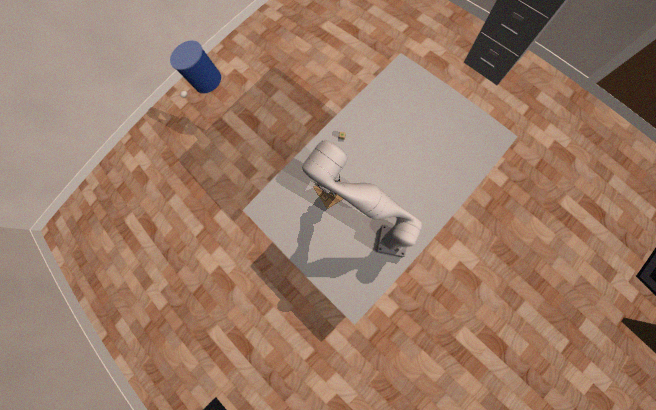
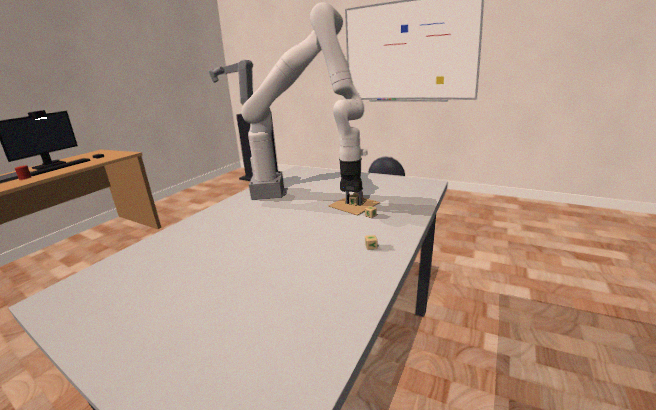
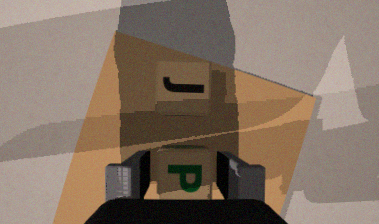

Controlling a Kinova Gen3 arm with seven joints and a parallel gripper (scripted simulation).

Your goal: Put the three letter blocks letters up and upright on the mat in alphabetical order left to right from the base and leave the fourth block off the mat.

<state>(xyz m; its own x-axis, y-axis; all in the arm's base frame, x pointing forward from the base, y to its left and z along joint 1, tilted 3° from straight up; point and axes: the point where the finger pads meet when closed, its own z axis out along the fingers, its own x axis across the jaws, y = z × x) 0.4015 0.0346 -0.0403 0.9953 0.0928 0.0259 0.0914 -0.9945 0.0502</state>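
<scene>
Now: hand 20 mm above the tan mat. The rest, counted from my hand: X block (100 mm ahead, 70 mm to the right, 10 mm below).
</scene>
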